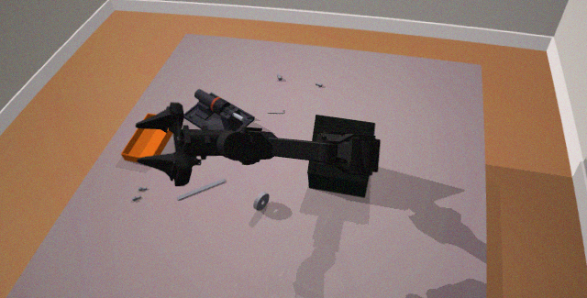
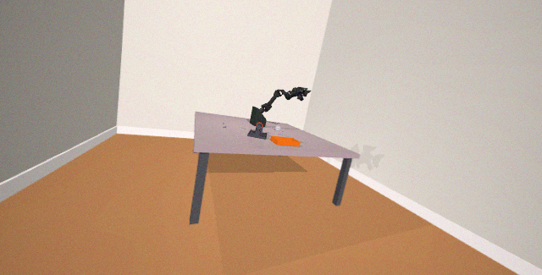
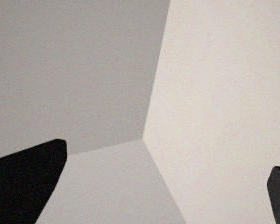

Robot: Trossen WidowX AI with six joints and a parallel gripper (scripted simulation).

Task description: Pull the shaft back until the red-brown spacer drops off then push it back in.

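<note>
Right now the grey shaft is 7 cm ahead of my gripper tip, 49 cm to the right of it and 40 cm below it. Also, from my gripper tip: orange tray: 32 cm ahead, 36 cm to the right, 47 cm below; then red-brown spacer: 11 cm ahead, 51 cm to the right, 40 cm below; then small pin: 9 cm behind, 58 cm to the right, 48 cm below.
</note>
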